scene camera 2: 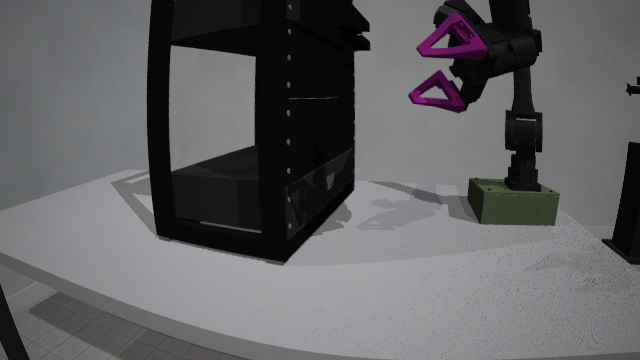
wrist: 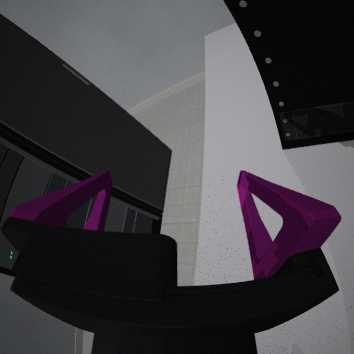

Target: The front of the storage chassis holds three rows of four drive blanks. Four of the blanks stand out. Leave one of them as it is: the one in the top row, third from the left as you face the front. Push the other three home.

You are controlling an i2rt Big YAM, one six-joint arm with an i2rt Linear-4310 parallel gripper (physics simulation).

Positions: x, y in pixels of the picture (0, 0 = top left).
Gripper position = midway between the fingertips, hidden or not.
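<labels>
My gripper is there in scene camera 2 [414, 77], and that camera gives me a black rack as well. The wrist view shows both again: my gripper, in the wrist view [174, 177], and the black rack. On the rack, [wrist: 297, 56] and [scene camera 2: 298, 115] are the same spot.
</labels>
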